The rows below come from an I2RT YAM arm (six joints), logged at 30 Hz.
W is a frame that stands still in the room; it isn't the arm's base.
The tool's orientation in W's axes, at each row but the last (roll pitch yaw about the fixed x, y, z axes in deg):
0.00, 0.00, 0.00
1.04, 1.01, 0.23
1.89, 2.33, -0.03
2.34, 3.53, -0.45
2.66, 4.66, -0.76
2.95, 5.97, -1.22
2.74, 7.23, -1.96
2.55, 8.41, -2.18
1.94, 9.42, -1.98
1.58, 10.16, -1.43
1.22, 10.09, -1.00
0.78, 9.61, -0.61
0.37, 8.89, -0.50
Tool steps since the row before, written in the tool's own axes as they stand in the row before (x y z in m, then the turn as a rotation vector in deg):
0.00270, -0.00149, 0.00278, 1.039, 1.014, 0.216
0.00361, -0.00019, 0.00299, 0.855, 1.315, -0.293
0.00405, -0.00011, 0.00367, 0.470, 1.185, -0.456
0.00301, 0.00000, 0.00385, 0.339, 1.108, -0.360
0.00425, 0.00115, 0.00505, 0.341, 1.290, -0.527
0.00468, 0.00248, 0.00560, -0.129, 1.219, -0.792
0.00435, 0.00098, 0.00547, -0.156, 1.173, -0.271
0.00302, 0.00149, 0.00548, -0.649, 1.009, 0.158
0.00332, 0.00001, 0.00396, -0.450, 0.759, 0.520
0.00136, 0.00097, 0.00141, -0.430, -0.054, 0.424
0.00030, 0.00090, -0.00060, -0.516, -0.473, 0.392
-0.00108, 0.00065, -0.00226, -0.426, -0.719, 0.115
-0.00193, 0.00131, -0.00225, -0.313, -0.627, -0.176
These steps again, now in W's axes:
0.00270, -0.00149, 0.00278, 1.039, 1.014, 0.216
0.00366, -0.00023, 0.00292, 0.845, 1.324, -0.284
0.00420, -0.00023, 0.00350, 0.453, 1.199, -0.435
0.00324, -0.00018, 0.00365, 0.328, 1.119, -0.335
0.00466, 0.00085, 0.00474, 0.319, 1.309, -0.493
0.00529, 0.00208, 0.00520, -0.177, 1.262, -0.711
0.00503, 0.00055, 0.00492, -0.141, 1.190, -0.193
0.00384, 0.00110, 0.00504, -0.574, 1.024, 0.295
0.00392, -0.00026, 0.00336, -0.329, 0.753, 0.612
0.00161, 0.00089, 0.00117, -0.350, -0.057, 0.492
0.00021, 0.00091, -0.00062, -0.449, -0.473, 0.466
-0.00143, 0.00070, -0.00204, -0.410, -0.716, 0.175
-0.00224, 0.00134, -0.00192, -0.343, -0.623, -0.130

